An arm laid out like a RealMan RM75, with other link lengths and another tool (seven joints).
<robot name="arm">
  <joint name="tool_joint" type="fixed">
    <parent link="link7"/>
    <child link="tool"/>
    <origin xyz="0.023 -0.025 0.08" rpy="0.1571 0 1.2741"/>
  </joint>
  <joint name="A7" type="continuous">
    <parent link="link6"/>
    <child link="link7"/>
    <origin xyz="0 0 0.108"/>
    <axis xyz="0 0 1"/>
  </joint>
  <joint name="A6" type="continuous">
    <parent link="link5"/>
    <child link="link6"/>
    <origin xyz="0 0 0"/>
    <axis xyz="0 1 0"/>
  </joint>
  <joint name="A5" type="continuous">
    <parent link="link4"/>
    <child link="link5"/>
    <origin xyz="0 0 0.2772"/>
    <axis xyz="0 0 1"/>
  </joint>
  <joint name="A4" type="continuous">
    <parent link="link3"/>
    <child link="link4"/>
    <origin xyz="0 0 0"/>
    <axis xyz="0 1 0"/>
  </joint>
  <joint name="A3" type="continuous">
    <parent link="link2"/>
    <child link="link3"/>
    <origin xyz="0 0 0.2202"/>
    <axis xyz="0 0 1"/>
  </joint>
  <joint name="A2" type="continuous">
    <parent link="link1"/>
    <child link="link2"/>
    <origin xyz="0 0 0"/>
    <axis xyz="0 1 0"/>
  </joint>
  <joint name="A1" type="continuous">
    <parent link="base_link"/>
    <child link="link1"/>
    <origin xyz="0 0 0.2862"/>
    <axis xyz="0 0 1"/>
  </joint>
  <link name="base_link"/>
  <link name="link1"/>
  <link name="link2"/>
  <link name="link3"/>
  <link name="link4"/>
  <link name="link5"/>
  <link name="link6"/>
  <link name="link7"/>
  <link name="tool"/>
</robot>
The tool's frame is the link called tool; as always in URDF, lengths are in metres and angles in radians. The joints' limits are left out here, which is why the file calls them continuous.
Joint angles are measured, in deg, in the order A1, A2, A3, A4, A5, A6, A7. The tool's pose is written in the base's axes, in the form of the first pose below.
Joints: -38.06 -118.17 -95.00 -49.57 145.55 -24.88 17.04
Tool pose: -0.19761, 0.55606, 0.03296, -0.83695, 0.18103, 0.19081, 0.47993
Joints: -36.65 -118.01 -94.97 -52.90 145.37 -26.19 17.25
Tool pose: -0.18946, 0.55522, 0.04117, -0.83476, 0.18582, 0.18418, 0.48449
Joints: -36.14 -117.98 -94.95 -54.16 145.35 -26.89 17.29
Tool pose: -0.18640, 0.55445, 0.04356, -0.83479, 0.18751, 0.18194, 0.48463
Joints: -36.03 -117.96 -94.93 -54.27 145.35 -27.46 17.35
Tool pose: -0.18757, 0.55340, 0.04257, -0.83692, 0.18700, 0.18315, 0.48067
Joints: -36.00 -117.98 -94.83 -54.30 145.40 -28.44 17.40
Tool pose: -0.18892, 0.55160, 0.03963, -0.84102, 0.18667, 0.18508, 0.47285
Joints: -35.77 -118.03 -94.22 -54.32 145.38 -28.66 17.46
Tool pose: -0.18973, 0.54945, 0.03558, -0.84320, 0.18908, 0.18642, 0.46746
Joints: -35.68 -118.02 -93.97 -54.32 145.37 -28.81 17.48
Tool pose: -0.19029, 0.54853, 0.03400, -0.84424, 0.18998, 0.18726, 0.46487
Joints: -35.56 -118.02 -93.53 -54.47 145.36 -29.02 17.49
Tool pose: -0.18970, 0.54731, 0.03169, -0.84544, 0.19247, 0.18768, 0.46148
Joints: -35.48 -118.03 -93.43 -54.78 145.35 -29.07 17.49
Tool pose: -0.18803, 0.54726, 0.03190, -0.84509, 0.19392, 0.18662, 0.46193
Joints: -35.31 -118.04 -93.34 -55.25 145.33 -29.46 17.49
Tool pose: -0.18662, 0.54660, 0.03185, -0.84583, 0.19482, 0.18570, 0.46058
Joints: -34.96 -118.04 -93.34 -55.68 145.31 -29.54 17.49
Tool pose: -0.18695, 0.54597, 0.03296, -0.84558, 0.19413, 0.18518, 0.46154
